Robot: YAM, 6 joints.
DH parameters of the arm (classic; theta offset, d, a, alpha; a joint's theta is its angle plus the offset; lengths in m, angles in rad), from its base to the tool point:
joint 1: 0 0.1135 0.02 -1.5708
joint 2: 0 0 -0.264 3.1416
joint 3: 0.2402 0 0.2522 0
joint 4: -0.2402 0 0.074 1.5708
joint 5: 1.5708 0 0 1.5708
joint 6: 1.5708 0.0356 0 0
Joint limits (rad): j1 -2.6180..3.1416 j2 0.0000..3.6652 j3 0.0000..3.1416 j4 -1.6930..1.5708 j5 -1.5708..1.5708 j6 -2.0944..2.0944
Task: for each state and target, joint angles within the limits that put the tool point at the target. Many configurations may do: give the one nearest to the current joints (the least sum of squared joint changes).
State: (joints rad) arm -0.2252 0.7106 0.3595 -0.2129 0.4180 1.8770
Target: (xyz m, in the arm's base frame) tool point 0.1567 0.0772 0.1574
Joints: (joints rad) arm 0.5100 0.9313 0.3191 -0.1680 0.2593 1.8770
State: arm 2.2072 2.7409 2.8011 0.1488 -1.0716 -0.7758
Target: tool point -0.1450 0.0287 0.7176
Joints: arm 2.7934 1.8305 2.9993 0.2272 -0.6839 -0.7758
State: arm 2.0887 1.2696 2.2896 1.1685 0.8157 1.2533
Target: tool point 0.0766 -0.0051 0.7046
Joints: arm 2.7280 1.3042 2.5332 0.8554 0.8237 1.2533
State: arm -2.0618 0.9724 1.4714 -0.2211 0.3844 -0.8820
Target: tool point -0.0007 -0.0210 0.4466
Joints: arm -1.7766 0.3785 1.1225 -0.5087 -0.1015 -0.8820
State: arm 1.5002 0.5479 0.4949 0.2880 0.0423 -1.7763
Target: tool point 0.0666 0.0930 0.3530
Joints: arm 1.0097 0.4160 0.5338 0.3026 0.1952 -1.7763
